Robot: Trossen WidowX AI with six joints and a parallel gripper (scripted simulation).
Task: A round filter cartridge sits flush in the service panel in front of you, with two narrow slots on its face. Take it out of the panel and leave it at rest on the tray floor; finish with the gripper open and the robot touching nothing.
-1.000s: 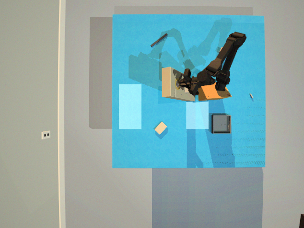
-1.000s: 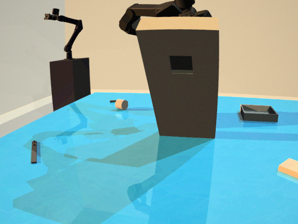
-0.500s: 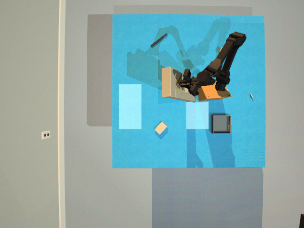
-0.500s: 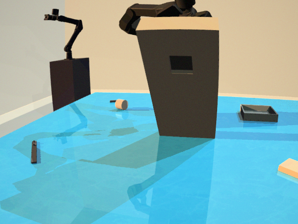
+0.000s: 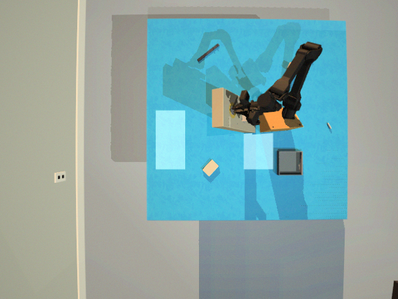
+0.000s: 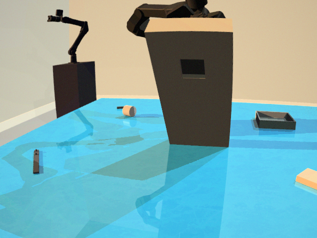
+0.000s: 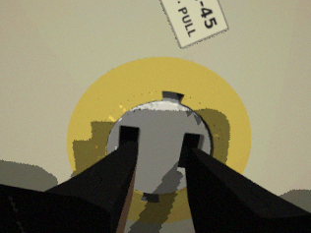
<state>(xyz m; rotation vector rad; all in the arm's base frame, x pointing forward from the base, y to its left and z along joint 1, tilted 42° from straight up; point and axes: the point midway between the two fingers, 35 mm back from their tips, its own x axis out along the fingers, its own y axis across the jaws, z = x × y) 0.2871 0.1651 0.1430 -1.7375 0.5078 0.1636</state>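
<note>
Now: gripper tip 2 cm short of the round filter cartridge and 1 cm above it. The rest, counted from my gripper tip: tray (43 cm behind, 27 cm below, 25 cm to the left); then dark rod (51 cm behind, 46 cm to the right, 27 cm below); then peg (67 cm behind, 27 cm below, 1 cm to the right).
</note>
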